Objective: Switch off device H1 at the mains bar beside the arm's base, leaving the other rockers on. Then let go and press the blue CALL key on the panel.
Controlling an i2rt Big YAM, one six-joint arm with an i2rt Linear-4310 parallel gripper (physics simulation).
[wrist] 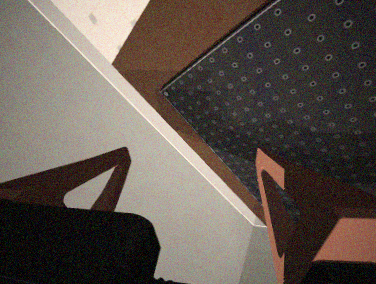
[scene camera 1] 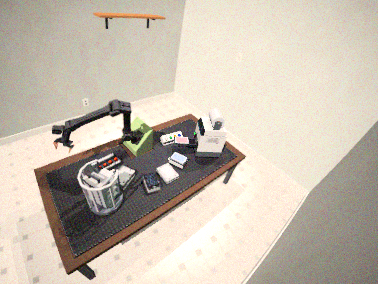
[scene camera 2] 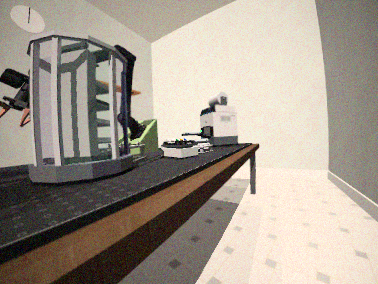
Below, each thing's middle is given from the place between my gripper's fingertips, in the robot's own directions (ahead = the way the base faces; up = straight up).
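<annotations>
I consider the carousel rack (scene camera 2: 77,84) and where I am relative to it: my hand is 20 mm above it, and it is also 60 mm to the right of it and 480 mm short of it.
</annotations>
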